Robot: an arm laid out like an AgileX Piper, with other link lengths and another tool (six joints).
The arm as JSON. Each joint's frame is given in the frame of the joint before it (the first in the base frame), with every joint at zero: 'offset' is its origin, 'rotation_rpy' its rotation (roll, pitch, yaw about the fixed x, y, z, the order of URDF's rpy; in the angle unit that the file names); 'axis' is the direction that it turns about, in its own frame. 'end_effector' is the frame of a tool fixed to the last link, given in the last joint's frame.
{
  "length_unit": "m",
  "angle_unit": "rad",
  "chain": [
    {
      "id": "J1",
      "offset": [
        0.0,
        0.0,
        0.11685
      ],
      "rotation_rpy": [
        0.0,
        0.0,
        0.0
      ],
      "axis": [
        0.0,
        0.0,
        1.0
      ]
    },
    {
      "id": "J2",
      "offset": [
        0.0,
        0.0,
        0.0
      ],
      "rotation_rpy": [
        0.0,
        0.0,
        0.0
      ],
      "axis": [
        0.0,
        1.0,
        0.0
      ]
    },
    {
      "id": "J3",
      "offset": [
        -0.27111,
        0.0,
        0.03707
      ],
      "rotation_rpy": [
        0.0,
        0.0,
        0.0
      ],
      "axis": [
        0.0,
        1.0,
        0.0
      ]
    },
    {
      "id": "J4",
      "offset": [
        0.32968,
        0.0,
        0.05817
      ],
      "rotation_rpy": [
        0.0,
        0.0,
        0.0
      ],
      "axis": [
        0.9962,
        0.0,
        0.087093
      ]
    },
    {
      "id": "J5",
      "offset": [
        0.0,
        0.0,
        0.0
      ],
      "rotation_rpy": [
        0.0,
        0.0,
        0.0
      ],
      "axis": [
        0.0,
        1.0,
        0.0
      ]
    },
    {
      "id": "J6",
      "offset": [
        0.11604,
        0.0,
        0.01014
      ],
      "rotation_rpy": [
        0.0,
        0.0,
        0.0
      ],
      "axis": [
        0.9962,
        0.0,
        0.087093
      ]
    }
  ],
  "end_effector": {
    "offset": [
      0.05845,
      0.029,
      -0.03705
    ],
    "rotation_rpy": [
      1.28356,
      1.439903,
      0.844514
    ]
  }
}
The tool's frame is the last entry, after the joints.
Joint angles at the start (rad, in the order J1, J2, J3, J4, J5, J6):
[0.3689, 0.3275, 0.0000, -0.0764, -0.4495, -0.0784]
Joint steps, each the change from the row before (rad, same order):
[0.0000, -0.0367, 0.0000, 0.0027, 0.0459, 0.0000]
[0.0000, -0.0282, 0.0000, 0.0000, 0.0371, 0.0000]
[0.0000, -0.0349, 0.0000, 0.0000, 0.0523, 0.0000]
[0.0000, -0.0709, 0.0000, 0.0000, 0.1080, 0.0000]
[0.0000, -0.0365, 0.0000, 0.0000, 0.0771, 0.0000]
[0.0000, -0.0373, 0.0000, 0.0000, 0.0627, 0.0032]
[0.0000, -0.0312, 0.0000, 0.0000, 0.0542, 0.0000]
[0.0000, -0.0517, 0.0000, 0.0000, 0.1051, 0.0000]
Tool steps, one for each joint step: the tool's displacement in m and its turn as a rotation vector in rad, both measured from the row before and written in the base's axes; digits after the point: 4 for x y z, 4 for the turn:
[-0.0022, -0.0016, 0.0016, -0.0015, 0.0091, -0.0040]
[-0.0018, -0.0012, 0.0008, -0.0037, 0.0080, -0.0027]
[-0.0024, -0.0017, -0.0003, -0.0068, 0.0159, -0.0038]
[-0.0054, -0.0036, -0.0011, -0.0140, 0.0340, -0.0079]
[-0.0034, -0.0024, -0.0045, -0.0148, 0.0376, -0.0057]
[-0.0035, -0.0021, -0.0018, -0.0062, 0.0247, -0.0044]
[-0.0031, -0.0019, -0.0019, -0.0082, 0.0213, -0.0040]
[-0.0060, -0.0037, -0.0060, -0.0187, 0.0497, -0.0077]

